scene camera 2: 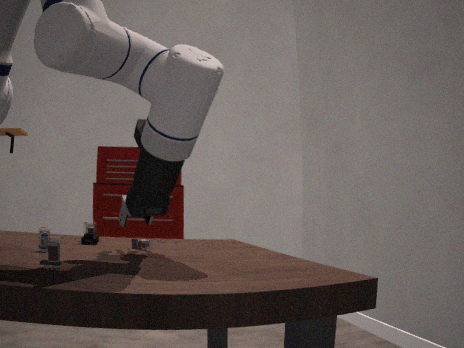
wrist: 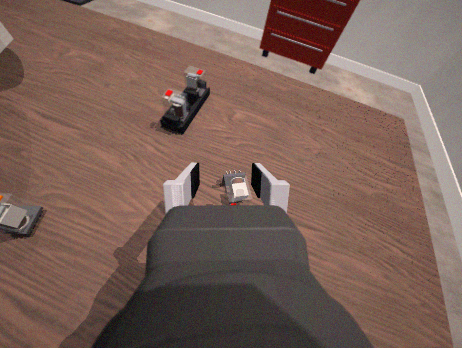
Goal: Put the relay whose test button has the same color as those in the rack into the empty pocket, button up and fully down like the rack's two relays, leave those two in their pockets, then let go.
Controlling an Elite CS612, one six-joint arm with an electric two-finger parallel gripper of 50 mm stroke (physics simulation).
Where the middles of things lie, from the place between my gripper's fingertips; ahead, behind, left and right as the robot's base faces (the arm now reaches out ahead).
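Black rack [wrist: 169, 121]: 10 cm behind my hand, 13 cm to the left of it, 5 cm below it.
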